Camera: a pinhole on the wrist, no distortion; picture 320 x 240 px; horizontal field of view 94.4 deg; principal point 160.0 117.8 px. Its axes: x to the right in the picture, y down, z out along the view. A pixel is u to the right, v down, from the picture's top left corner.
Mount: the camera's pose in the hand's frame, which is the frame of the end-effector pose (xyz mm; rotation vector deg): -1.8 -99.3 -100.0 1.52 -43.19 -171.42
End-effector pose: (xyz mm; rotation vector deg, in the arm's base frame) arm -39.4 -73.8 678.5 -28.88 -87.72 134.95
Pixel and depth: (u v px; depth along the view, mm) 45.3 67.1 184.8
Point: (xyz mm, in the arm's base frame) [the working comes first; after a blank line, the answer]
In the camera's frame: -143.1 -63.2 184.8

-175.2 -66.0 625.5
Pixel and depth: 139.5 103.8 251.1
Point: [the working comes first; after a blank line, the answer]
In the camera's frame: -34.7 -23.7 251.1

-111.2 -170.3 677.7
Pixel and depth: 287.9 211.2 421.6
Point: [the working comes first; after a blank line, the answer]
In the camera's frame: 363.9 265.8 421.6

122.1 -489.3 1017.8
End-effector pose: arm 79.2 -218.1 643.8 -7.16 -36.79 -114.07
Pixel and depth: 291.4 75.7 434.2
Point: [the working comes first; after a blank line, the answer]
In the camera's frame: 385.1 -123.4 434.2

403.2 143.9 765.9
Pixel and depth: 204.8 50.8 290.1
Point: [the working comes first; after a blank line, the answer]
In the camera's frame: 87.7 -131.2 290.1

240.2 -142.7 743.6
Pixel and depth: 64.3 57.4 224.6
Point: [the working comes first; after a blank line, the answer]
In the camera's frame: -145.1 -91.6 224.6

85.6 -330.5 773.6
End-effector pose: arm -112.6 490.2 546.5 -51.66 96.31 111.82
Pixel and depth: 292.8 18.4 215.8
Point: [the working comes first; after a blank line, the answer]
In the camera's frame: 193.4 -144.8 215.8

-49.7 509.6 778.3
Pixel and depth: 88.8 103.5 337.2
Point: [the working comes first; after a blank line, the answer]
In the camera's frame: -162.0 -32.5 337.2

-321.2 634.0 524.4
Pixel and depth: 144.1 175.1 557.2
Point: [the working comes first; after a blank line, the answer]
In the camera's frame: -59.8 215.5 557.2

-235.9 970.3 526.3
